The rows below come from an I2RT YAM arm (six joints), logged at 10 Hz.
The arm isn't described. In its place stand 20 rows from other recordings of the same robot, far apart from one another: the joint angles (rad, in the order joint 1, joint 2, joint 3, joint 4, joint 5, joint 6), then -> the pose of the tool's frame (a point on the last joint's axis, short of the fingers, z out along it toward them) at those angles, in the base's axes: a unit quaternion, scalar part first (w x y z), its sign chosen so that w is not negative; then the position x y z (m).
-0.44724, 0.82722, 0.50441, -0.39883, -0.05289, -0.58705 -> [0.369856, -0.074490, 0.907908, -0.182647, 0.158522, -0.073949, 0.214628]
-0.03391, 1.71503, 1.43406, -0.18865, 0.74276, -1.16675 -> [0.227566, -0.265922, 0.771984, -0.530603, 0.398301, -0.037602, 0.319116]
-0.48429, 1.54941, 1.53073, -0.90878, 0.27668, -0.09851 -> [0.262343, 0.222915, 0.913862, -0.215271, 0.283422, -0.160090, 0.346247]
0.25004, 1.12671, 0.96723, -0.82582, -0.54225, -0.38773 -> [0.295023, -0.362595, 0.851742, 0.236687, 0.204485, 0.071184, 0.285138]
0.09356, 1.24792, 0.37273, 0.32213, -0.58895, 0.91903 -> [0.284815, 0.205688, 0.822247, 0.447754, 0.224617, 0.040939, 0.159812]
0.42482, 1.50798, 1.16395, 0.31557, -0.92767, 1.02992 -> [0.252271, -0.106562, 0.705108, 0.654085, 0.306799, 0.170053, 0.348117]
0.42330, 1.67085, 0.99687, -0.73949, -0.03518, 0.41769 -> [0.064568, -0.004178, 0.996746, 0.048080, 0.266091, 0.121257, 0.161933]
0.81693, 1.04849, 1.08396, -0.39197, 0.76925, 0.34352 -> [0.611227, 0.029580, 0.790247, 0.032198, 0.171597, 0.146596, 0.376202]
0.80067, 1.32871, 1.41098, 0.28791, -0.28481, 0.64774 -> [0.558694, -0.159484, 0.548599, 0.601220, 0.199452, 0.220007, 0.488865]
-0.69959, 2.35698, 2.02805, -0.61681, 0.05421, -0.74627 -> [0.213413, -0.013869, 0.951145, -0.222678, 0.398274, -0.337703, 0.188836]
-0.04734, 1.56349, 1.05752, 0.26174, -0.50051, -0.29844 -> [0.621205, -0.246877, 0.738326, 0.089613, 0.363963, -0.000140, 0.285790]
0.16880, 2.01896, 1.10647, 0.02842, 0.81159, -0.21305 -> [0.301017, -0.033699, 0.874655, -0.378459, 0.392930, 0.040768, 0.118159]
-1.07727, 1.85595, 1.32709, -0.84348, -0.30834, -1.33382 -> [0.177690, -0.140872, 0.973254, -0.036854, 0.178801, -0.309583, 0.189227]
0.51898, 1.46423, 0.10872, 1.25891, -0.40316, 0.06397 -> [0.588155, -0.294726, 0.676384, 0.331232, 0.174657, 0.115851, 0.139182]
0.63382, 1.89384, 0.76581, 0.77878, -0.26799, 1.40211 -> [0.205306, 0.233226, 0.781406, 0.541165, 0.288345, 0.223628, 0.131108]
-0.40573, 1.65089, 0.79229, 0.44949, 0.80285, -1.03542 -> [0.164022, -0.034438, 0.798110, -0.578733, 0.299741, -0.156629, 0.191144]
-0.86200, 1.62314, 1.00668, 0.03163, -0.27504, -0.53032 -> [0.437148, 0.080064, 0.871346, -0.207959, 0.240807, -0.265992, 0.224683]
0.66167, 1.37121, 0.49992, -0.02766, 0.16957, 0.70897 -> [0.304899, 0.050153, 0.939792, 0.145988, 0.192419, 0.142239, 0.138046]
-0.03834, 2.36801, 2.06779, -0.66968, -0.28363, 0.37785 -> [0.265958, 0.154434, 0.933856, 0.182564, 0.521813, -0.010046, 0.193593]
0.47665, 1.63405, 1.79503, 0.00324, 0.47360, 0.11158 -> [0.753579, 0.061836, 0.650717, 0.069734, 0.339016, 0.156781, 0.492744]
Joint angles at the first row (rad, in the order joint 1, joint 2, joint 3, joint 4, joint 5, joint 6):
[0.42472 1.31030 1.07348 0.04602 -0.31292 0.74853]
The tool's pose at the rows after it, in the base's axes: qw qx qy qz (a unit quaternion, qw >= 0); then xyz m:
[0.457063, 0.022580, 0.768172, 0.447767, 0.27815, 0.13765, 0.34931]
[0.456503, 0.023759, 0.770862, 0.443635, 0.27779, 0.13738, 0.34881]
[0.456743, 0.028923, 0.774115, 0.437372, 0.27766, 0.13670, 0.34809]
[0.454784, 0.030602, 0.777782, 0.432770, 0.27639, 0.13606, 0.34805]
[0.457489, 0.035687, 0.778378, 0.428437, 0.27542, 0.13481, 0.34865]
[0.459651, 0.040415, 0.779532, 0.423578, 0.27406, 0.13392, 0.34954]
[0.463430, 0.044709, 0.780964, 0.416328, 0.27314, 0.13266, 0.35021]
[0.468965, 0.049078, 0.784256, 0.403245, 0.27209, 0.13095, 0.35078]
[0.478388, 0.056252, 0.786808, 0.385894, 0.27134, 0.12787, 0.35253]
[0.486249, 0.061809, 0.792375, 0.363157, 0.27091, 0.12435, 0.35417]
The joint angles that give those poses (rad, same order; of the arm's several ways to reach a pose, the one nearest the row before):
[0.42384 1.31051 1.07534 0.04334 -0.31638 0.74416]
[0.42421 1.30926 1.07610 0.03274 -0.31016 0.73999]
[0.42391 1.30804 1.07684 0.02034 -0.29617 0.73870]
[0.42440 1.30340 1.07838 0.00219 -0.28994 0.73523]
[0.42348 1.29761 1.07747 -0.00450 -0.27656 0.73612]
[0.42431 1.29130 1.07814 -0.01514 -0.26182 0.73631]
[0.42375 1.28596 1.07903 -0.02583 -0.24448 0.73178]
[0.42302 1.27992 1.08154 -0.04465 -0.21828 0.71905]
[0.41881 1.27263 1.08710 -0.06571 -0.18282 0.70353]
[0.41303 1.26748 1.09790 -0.09983 -0.14525 0.67939]

